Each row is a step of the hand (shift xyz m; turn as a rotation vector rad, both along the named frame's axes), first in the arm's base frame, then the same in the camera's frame.
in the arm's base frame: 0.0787 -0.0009 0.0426 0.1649 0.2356 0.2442
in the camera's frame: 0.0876 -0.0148 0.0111 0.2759 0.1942 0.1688
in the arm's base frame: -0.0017 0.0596 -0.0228 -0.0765 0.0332 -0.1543
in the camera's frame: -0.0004 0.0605 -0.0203 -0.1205 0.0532 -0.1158
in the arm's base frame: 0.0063 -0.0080 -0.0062 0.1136 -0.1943 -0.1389
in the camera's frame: 0.0023 -0.0084 -0.0081 0.0246 -0.1997 -0.1716
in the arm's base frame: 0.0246 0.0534 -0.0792 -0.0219 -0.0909 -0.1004
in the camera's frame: 0.0026 0.0541 -0.0825 -0.0703 -0.0805 -0.0860
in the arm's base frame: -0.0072 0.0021 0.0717 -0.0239 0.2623 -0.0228
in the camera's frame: 0.0194 -0.0013 0.0694 0.0107 0.2639 -0.0112
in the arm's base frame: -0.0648 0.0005 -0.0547 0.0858 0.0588 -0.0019
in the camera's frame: -0.0792 0.0131 -0.0274 0.0875 0.0459 -0.0326
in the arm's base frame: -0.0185 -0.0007 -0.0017 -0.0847 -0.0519 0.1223
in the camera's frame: -0.0177 0.0021 0.0051 -0.0423 -0.0466 0.1444
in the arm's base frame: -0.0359 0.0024 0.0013 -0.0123 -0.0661 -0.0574
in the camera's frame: -0.0322 0.0074 0.0143 -0.0422 -0.0600 -0.0493
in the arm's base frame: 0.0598 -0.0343 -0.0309 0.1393 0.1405 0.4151
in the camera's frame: 0.0387 -0.0406 -0.0507 0.2987 0.0934 0.3369
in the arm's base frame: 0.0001 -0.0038 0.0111 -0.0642 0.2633 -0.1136
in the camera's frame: 0.0035 -0.0044 0.0103 -0.0588 0.2762 -0.0812
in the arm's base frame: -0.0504 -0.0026 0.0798 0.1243 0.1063 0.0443
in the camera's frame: -0.0182 -0.0002 0.0926 0.1468 0.0845 -0.0033
